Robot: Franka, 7 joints.
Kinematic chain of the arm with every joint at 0, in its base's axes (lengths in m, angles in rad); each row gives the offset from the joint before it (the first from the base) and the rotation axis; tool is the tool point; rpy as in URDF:
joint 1: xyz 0 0 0.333 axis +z
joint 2: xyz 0 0 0 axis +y
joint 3: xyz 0 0 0.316 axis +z
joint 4: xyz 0.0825 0 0 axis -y
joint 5: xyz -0.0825 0 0.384 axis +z
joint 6: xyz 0 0 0 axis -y
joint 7: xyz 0.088 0 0 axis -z
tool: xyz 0 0 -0.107 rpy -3.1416 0 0
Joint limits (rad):
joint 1: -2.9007..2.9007
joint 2: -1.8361..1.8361
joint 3: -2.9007..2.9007
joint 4: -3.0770..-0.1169
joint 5: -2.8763..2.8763
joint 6: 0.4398..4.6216
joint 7: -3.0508..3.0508
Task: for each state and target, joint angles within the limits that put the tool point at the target. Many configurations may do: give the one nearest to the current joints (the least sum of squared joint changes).
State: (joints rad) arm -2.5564 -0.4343 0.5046 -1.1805 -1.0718 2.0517 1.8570
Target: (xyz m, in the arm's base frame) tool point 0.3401 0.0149 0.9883
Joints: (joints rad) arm -2.2837 -1.1287 0.5949 -1.2865 -1.0146 1.8068 1.8570
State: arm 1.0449 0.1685 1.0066 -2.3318 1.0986 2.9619 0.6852
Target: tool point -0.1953 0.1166 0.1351
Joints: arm 1.2834 0.2029 1.3816 -3.0470 1.1780 2.8719 0.6852
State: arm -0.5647 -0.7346 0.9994 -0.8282 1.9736 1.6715 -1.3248
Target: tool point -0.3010 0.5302 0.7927
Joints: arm -0.3329 -0.9006 1.0754 -1.0108 1.8227 1.2614 -1.3248
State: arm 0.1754 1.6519 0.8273 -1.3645 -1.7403 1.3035 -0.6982
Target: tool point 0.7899 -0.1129 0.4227
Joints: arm -0.3041 1.0546 0.7231 -0.7787 -1.9220 1.4596 -0.6982
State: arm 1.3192 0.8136 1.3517 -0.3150 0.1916 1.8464 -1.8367
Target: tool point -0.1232 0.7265 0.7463
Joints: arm 1.4246 0.9747 1.3161 -0.3785 0.1913 2.1595 -1.8367
